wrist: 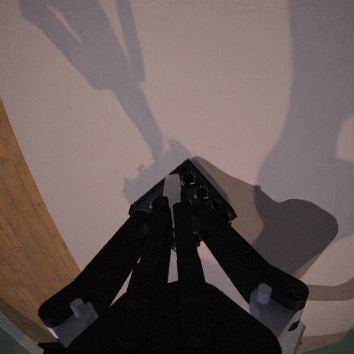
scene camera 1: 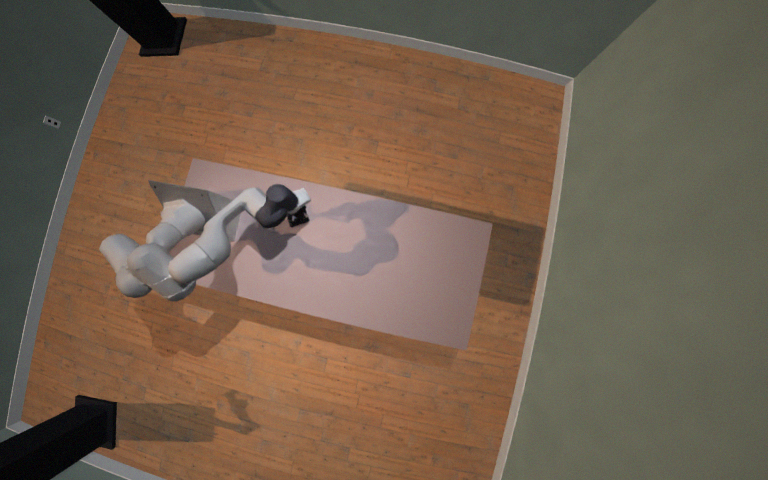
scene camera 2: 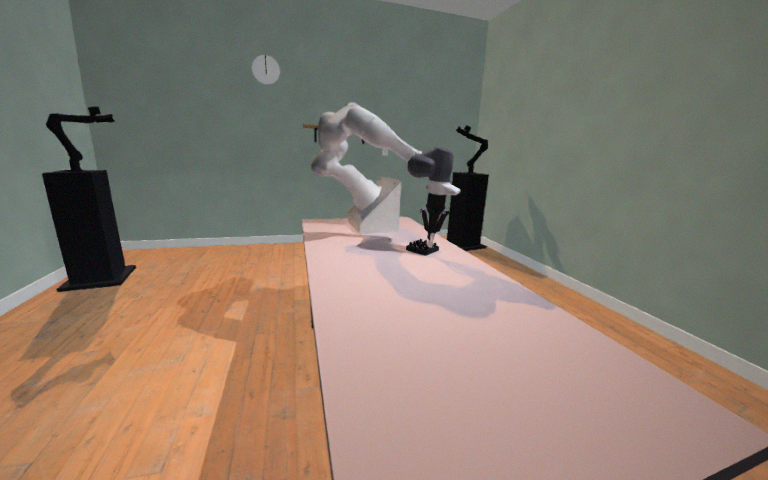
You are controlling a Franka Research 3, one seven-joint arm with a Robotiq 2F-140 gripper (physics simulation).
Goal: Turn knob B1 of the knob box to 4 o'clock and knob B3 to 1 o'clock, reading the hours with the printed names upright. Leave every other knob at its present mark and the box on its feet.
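Observation:
The black knob box (scene camera 1: 300,221) (scene camera 2: 419,247) (wrist: 188,167) sits on the pink table top. In the wrist view its corner points up the picture, and several black knobs with pale marks show right of the fingers, one knob (wrist: 201,192) among them. The printed names and hours are too small and dark to read, so I cannot tell which knobs are B1 and B3. My gripper (scene camera 2: 431,240) (wrist: 173,184) points down with its pale fingertips together, shut and empty, over the box near that corner. Whether the tips touch a knob is unclear. The fingers hide the middle of the box.
The pink table top (scene camera 1: 430,271) (scene camera 2: 481,384) carries the arm's base (scene camera 2: 382,209) behind the box. Shadows of the arm fall across it. Black pedestals (scene camera 2: 84,226) (scene camera 2: 468,209) with small black arms stand on the floor on either side.

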